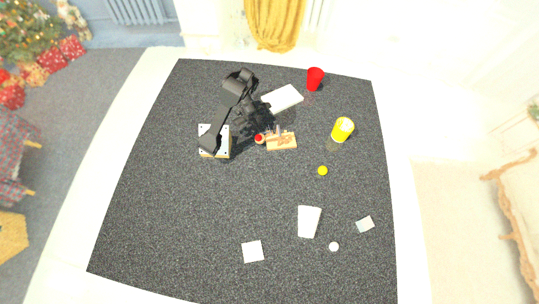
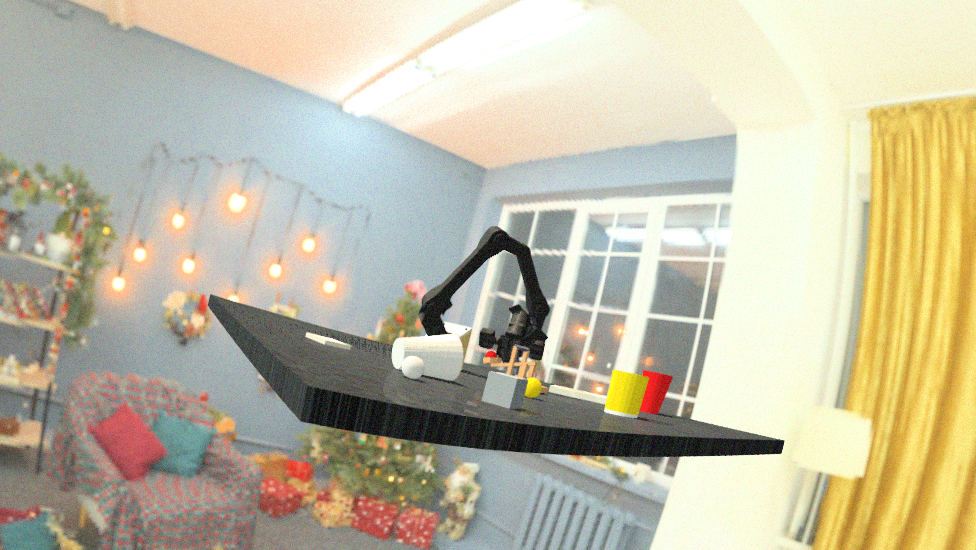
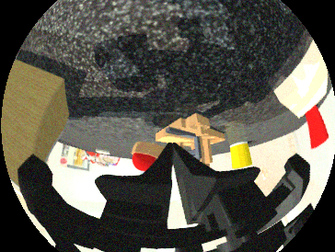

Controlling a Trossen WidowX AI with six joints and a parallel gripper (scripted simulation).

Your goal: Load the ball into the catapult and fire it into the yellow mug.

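Right now my gripper tip is 5 cm to the left of the red ball and 1 cm below it. Also, from my gripper tip: flat white slab: 25 cm to the left, 9 cm ahead, 4 cm below; then yellow ball: 31 cm ahead, 15 cm to the right, 3 cm below; then wooden catapult: 7 cm ahead, 2 cm to the right.
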